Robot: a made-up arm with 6 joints.
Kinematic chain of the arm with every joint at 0, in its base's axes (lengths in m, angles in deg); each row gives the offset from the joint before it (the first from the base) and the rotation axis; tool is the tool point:
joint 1: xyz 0 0 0.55 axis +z
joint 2: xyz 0.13 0 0 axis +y
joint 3: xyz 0 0 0.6 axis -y
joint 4: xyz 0 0 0.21 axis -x
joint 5: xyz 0.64 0 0 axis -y
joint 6: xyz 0.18 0 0 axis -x
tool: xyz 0 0 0
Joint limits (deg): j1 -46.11..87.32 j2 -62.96..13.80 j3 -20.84..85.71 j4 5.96..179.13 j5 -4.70..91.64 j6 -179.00..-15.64
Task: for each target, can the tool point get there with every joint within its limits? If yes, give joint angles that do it. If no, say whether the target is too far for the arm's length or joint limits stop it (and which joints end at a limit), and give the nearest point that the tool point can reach.
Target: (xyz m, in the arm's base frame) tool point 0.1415 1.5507 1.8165
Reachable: no: too far | nearest point 0.0933 1.0222 1.5339 | short by 0.601 m
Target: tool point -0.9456 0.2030 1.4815
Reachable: yes | joints -8.01 -51.91 69.62 68.71 24.38 -94.97
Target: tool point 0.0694 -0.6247 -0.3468
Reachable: no: joint limits stop it (at a limit: joint 1, joint 2, joint 3, joint 4) | nearest point 0.6005 -0.6204 0.7705 | short by 1.237 m
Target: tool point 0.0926 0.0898 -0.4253
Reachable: no: joint limits stop it (at a limit: joint 2, joint 3, joint 4) | nearest point 0.5951 0.5771 0.7858 | short by 1.399 m
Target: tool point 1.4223 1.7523 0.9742
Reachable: no: too far | nearest point 0.7083 0.8726 1.0647 | short by 1.137 m
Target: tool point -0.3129 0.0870 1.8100
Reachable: yes | joints 7.07 -40.20 33.88 67.85 48.50 -91.21
